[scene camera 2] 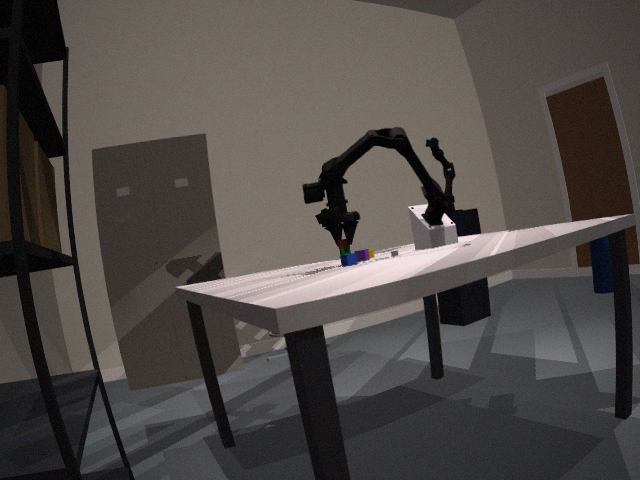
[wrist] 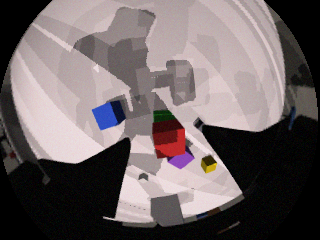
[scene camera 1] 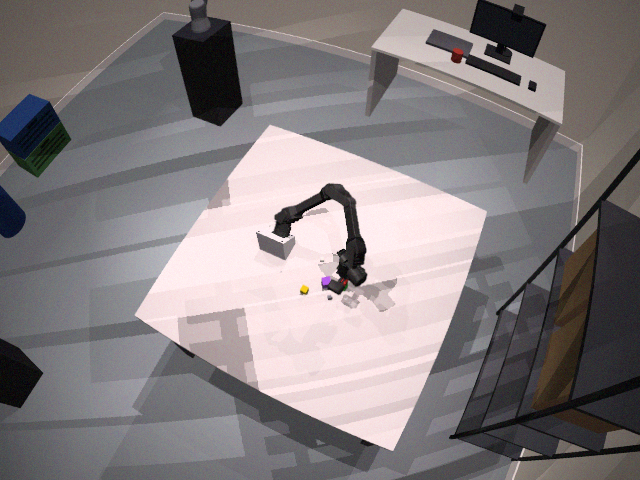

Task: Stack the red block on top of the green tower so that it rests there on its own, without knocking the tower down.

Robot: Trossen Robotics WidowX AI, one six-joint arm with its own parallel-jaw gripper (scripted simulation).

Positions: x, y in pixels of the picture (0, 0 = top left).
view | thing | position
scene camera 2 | gripper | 344, 245
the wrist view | gripper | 166, 135
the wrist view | red block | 169, 136
